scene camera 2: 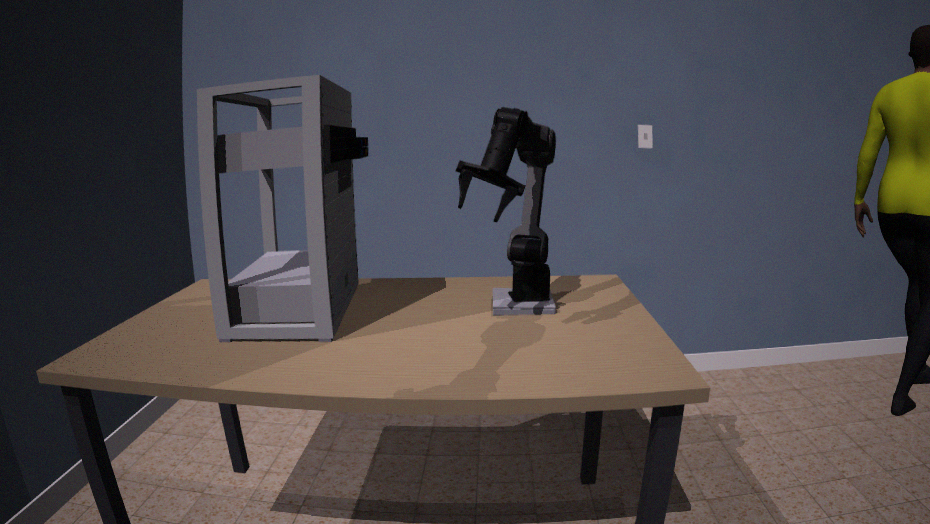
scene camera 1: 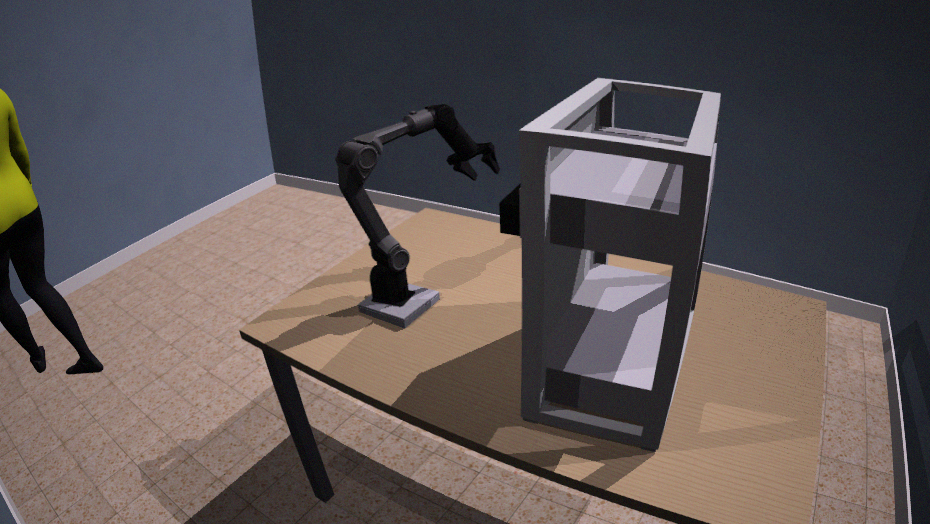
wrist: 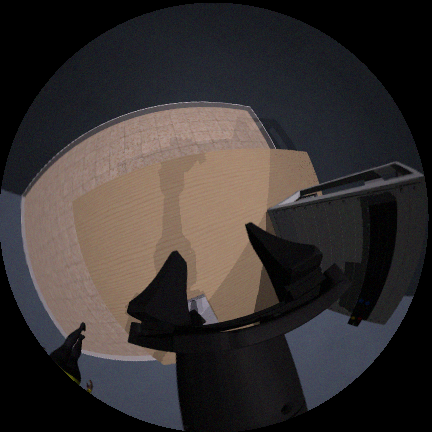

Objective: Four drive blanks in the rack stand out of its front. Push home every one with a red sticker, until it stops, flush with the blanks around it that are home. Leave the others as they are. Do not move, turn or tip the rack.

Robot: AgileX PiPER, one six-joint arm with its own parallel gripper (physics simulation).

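Observation:
The grey rack stands upright on the table. A black drive unit juts from the upper part of its front. Dark drive blanks stand out from that unit; their number is unclear. In the wrist view tiny blue and red or orange marks show at their end, too small to match to single blanks. My gripper is open and empty, tilted downward in the air in front of the rack, apart from the rack and blanks.
The arm's base plate sits on the wooden table, in front of the rack. A person in a yellow top stands on the floor away from the table.

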